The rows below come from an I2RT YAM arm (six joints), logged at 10 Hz.
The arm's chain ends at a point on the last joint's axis. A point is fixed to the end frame.
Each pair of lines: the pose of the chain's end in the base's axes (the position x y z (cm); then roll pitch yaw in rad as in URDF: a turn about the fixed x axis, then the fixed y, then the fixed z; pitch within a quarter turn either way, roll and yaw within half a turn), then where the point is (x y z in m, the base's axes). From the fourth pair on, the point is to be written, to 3 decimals.
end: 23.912 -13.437 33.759 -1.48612 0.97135 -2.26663
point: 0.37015 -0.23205 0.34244
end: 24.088 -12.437 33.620 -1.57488 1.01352 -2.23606
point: 0.38144 -0.20786 0.33379
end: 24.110 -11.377 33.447 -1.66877 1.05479 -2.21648
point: 0.38922 -0.18242 0.32547
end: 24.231 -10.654 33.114 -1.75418 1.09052 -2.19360
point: 0.396 -0.160 0.317
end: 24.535 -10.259 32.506 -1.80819 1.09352 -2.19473
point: 0.401 -0.148 0.307
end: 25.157 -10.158 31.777 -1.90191 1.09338 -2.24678
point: 0.408 -0.142 0.294
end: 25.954 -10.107 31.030 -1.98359 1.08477 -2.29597
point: 0.416 -0.137 0.280
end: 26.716 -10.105 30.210 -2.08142 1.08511 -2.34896
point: 0.424 -0.131 0.266
